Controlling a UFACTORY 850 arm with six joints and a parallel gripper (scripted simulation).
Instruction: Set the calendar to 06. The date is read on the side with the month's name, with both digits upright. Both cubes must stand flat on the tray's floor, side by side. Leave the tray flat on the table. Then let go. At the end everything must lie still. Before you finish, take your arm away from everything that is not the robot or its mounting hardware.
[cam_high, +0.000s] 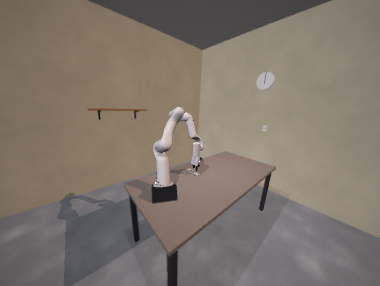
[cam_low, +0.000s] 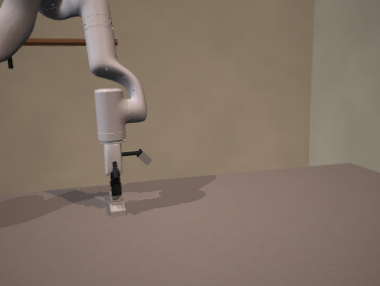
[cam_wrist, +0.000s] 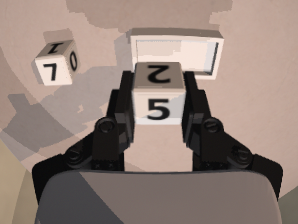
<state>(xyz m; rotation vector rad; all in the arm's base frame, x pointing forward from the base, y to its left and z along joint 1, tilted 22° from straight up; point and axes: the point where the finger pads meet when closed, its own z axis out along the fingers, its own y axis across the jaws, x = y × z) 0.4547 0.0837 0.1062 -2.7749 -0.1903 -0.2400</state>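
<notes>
Now: the white calendar tray 20 mm to the right of my hand and 70 mm below it. Round my hand: white number cube (10 mm below).
</notes>
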